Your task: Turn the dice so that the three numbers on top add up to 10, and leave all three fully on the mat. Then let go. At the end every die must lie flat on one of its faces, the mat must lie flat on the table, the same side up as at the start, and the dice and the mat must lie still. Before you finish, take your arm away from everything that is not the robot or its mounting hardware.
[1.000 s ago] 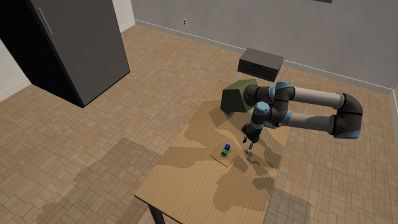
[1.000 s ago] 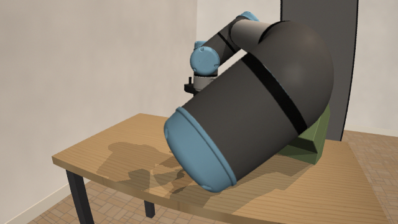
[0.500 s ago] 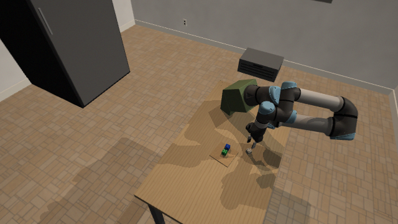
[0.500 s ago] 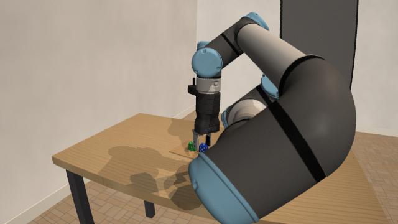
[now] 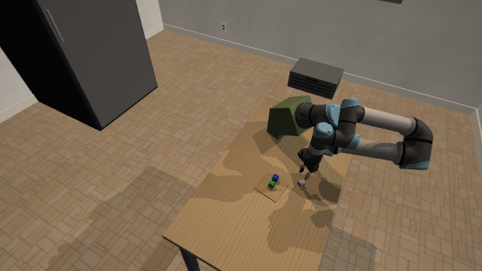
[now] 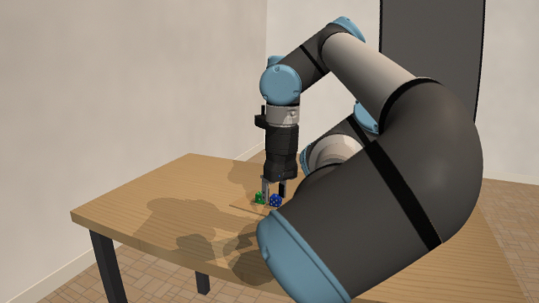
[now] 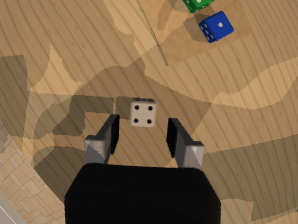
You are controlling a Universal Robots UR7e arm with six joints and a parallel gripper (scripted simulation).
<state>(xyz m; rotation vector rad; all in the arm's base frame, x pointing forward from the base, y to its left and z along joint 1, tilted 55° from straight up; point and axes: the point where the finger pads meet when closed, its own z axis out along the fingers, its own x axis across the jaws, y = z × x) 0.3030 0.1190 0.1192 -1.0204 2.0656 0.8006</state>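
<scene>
My hand is 90 mm above the white die. The rest, counted from my hand: tan mat: 110 mm ahead, 120 mm to the right, 100 mm below; blue die: 60 mm ahead, 130 mm to the right, 90 mm below; green die: 110 mm ahead, 120 mm to the right, 90 mm below.
</scene>
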